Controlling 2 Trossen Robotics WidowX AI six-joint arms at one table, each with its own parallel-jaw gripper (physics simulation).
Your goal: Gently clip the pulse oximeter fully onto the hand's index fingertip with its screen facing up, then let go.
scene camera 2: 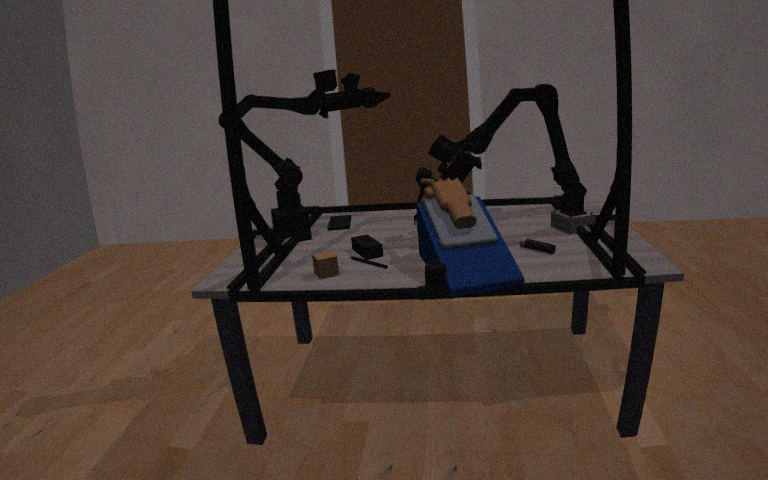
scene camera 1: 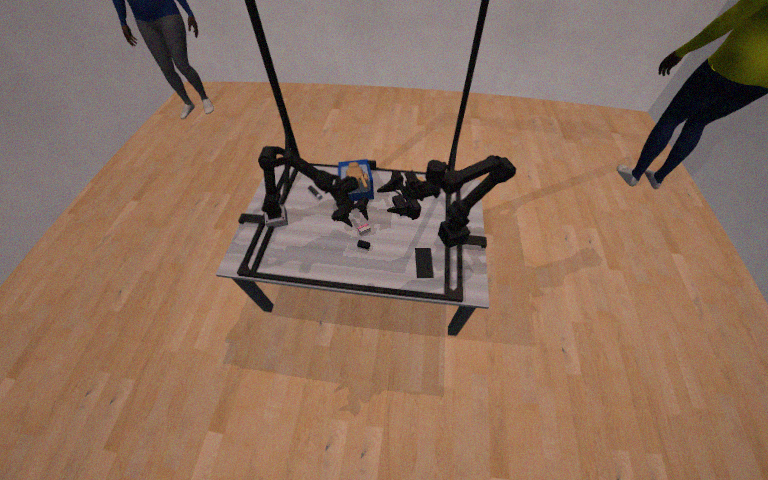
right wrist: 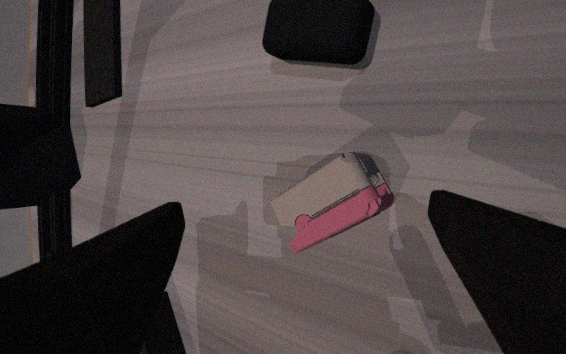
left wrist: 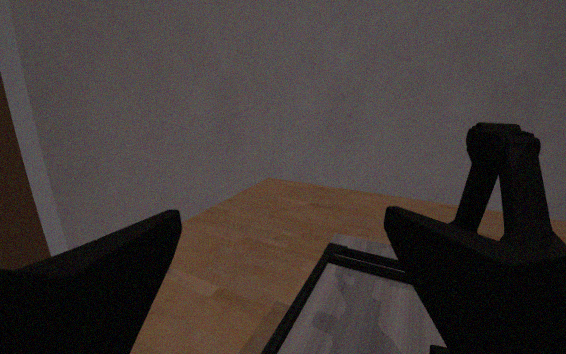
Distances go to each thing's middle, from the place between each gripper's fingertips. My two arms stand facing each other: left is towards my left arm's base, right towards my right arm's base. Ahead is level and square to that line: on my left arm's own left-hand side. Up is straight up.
Labels:
The pulse oximeter (right wrist: 343, 193) lies 50 mm below my right hand, 20 mm to the left of it and 10 mm behind it. From my right hand the other things lie so: blue hand support (scene camera 2: 475, 269) 330 mm behind, 90 mm to the right, 30 mm below.
Right now my left hand is 160 mm past the pulse oximeter, 120 mm to the left of it and 400 mm above it. The rest, counted from my left hand: blue hand support 480 mm behind, 220 mm to the right, 380 mm below.

